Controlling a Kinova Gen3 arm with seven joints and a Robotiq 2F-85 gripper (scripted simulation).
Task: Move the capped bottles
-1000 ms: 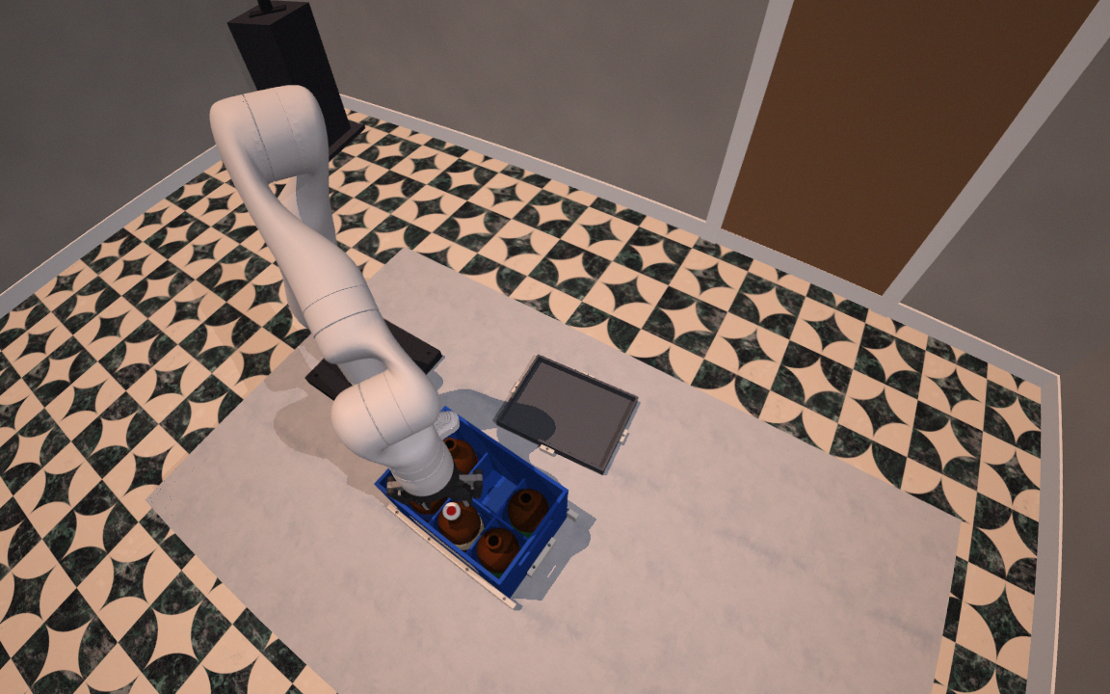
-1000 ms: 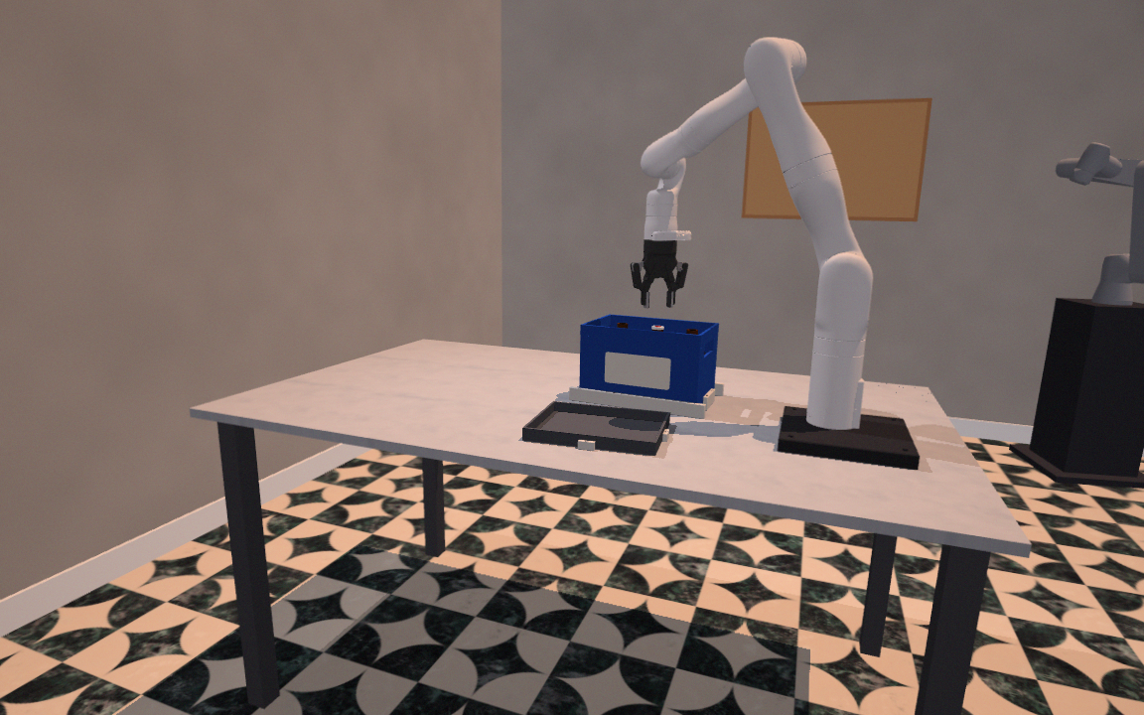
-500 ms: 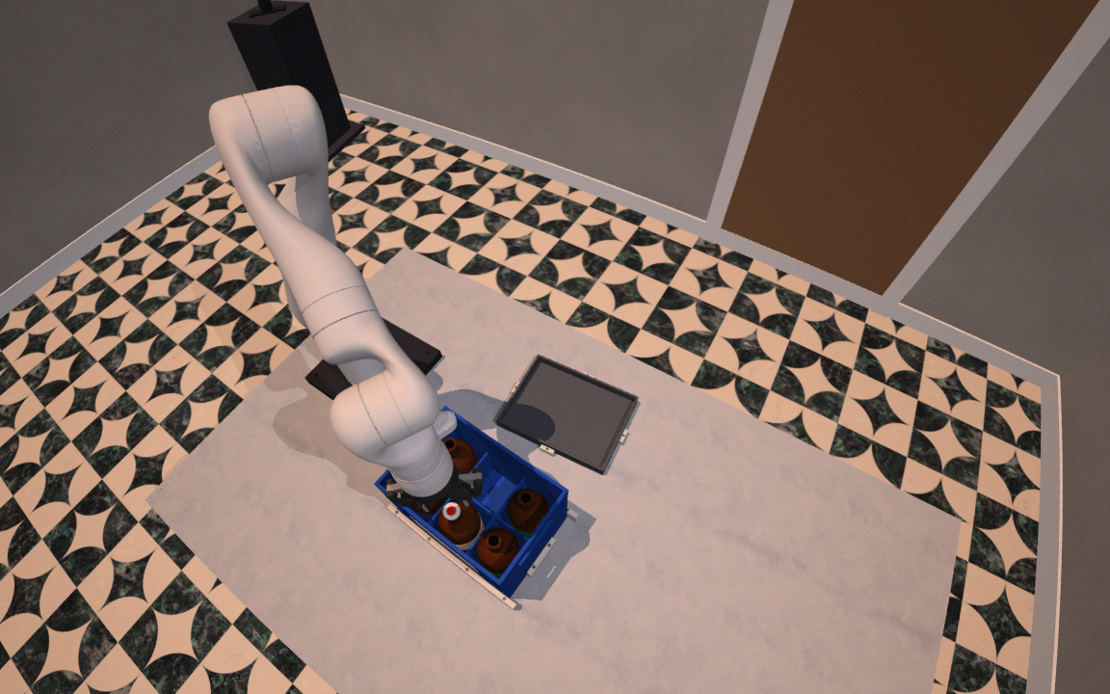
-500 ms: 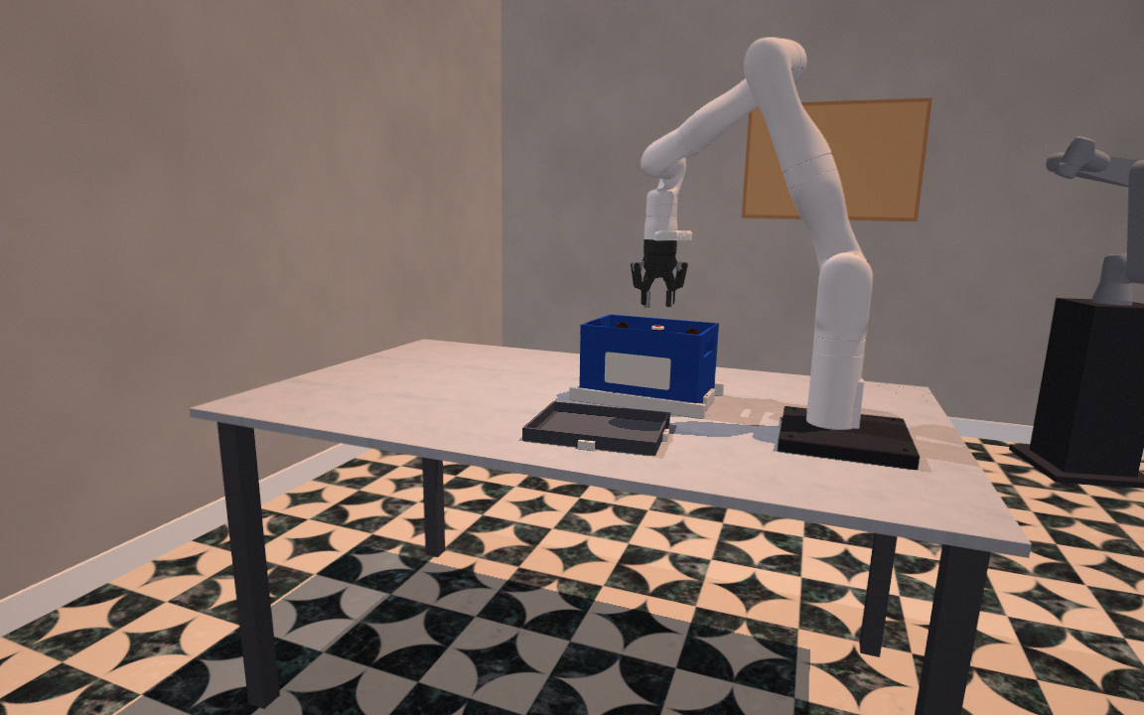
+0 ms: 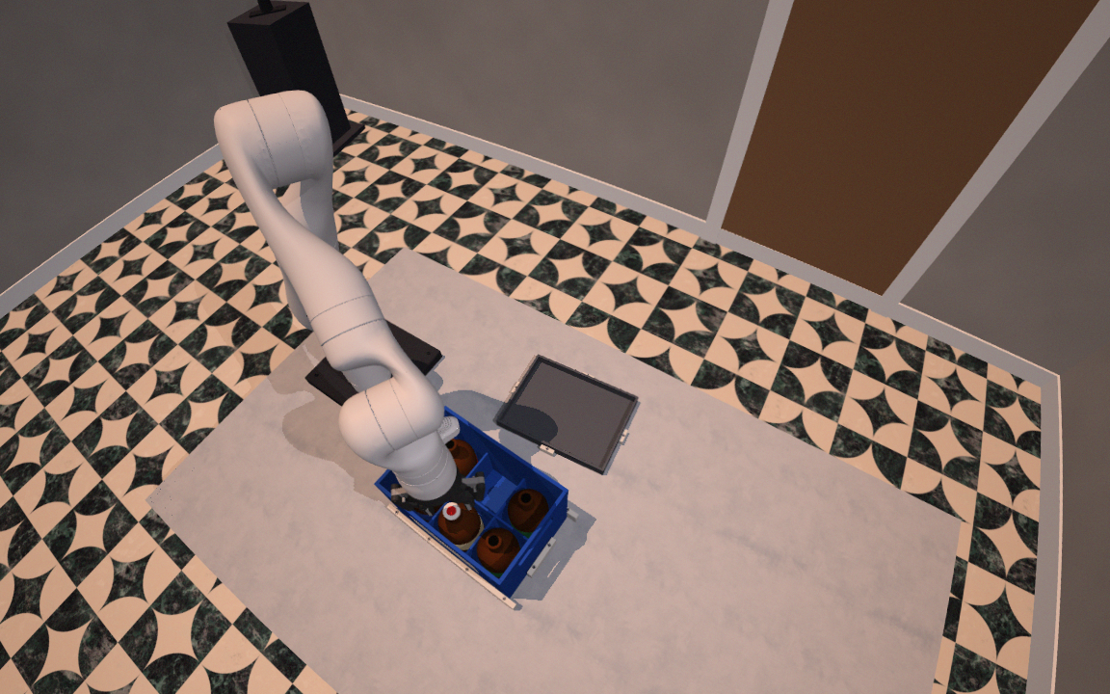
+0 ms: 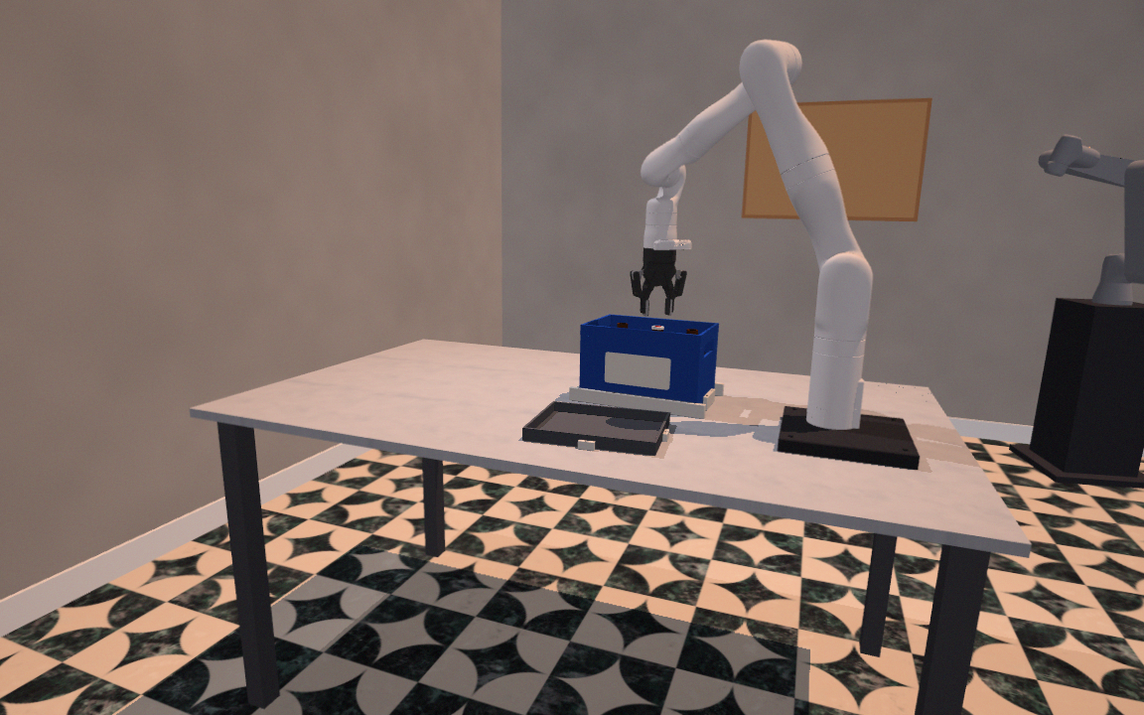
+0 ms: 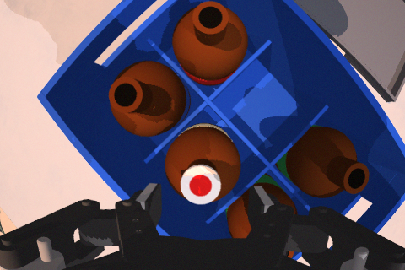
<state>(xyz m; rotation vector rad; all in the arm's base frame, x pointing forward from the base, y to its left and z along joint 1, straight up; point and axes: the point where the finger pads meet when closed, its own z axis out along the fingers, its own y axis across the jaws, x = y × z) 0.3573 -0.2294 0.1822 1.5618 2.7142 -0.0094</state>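
Right now the brown capped bottle is 12 cm below my hand. The rest, counted from my hand: dark tray: 9 cm ahead, 31 cm to the left, 19 cm below; then blue crate: 1 cm ahead, 4 cm to the left, 12 cm below.
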